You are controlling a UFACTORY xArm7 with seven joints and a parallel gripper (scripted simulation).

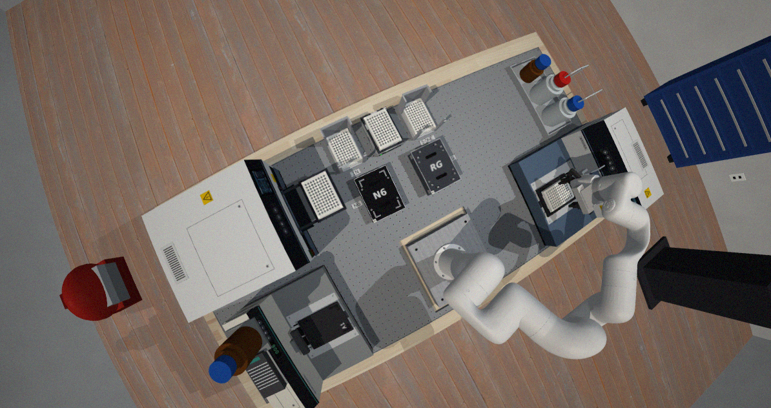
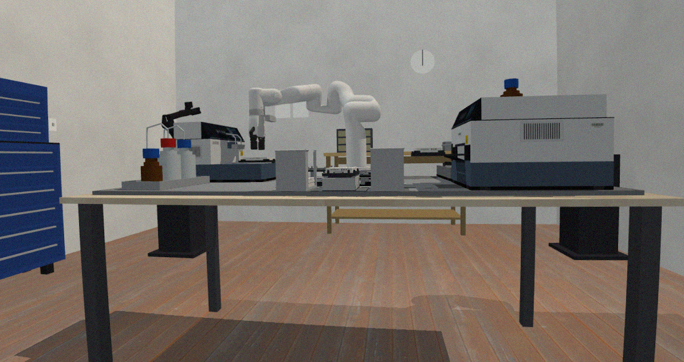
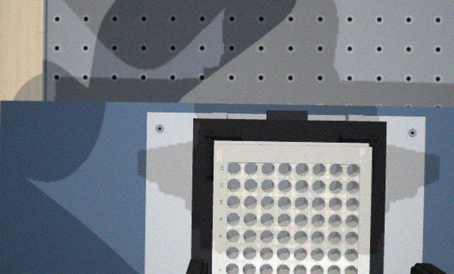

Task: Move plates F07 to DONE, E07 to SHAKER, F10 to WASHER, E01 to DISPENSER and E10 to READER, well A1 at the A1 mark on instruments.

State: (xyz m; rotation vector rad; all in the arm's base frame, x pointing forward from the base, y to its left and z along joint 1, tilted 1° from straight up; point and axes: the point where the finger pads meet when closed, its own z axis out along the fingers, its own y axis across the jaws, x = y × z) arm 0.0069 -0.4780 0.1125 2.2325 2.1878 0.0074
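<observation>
My hand is 7 cm above the washer nest. From my hand the other things lie so: washer housing (25 cm to the right, 6 cm below); then blue washer base (11 cm below, 3 cm to the right); then regrip nest RG (37 cm to the left, 31 cm ahead, 10 cm below).
</observation>
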